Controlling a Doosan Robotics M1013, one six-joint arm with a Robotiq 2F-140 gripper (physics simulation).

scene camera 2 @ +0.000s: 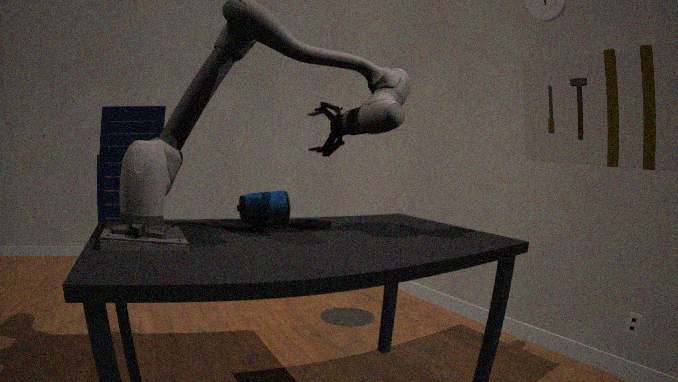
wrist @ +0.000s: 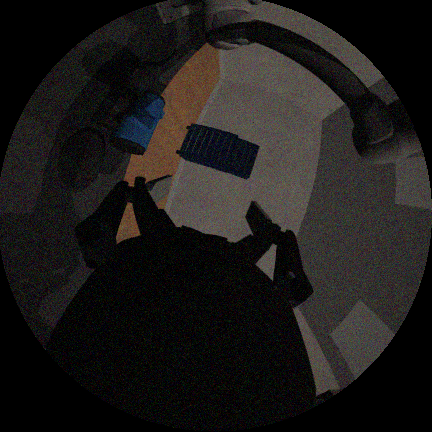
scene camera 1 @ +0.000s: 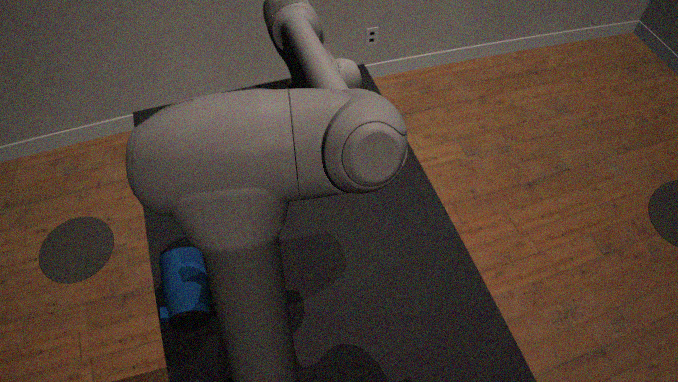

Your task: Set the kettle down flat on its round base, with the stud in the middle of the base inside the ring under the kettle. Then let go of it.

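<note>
The blue kettle (scene camera 1: 182, 300) (scene camera 2: 278, 204) (wrist: 134, 131) lies on its side on the dark table, near one long edge. Its dark lid end with the knob faces the arm's foot, and the small blue spout is at that end. Its handle cannot be made out clearly. My gripper (scene camera 2: 310, 131) (wrist: 209, 196) is wide open with nothing between its fingers. It hangs well above the table and the kettle, pointing roughly level, back towards the arm's foot. The arm hides it in scene camera 1. The round base and its stud cannot be told from the dark shadows, and the ring under the kettle does not show.
The table (scene camera 1: 435, 280) (scene camera 2: 300, 267) carries the arm's mounting plate (scene camera 2: 170, 240) at one end. The forearm covers the middle of scene camera 1, close beside the kettle in that view. A dark blue cabinet (scene camera 2: 132, 120) (wrist: 220, 150) stands beyond the table.
</note>
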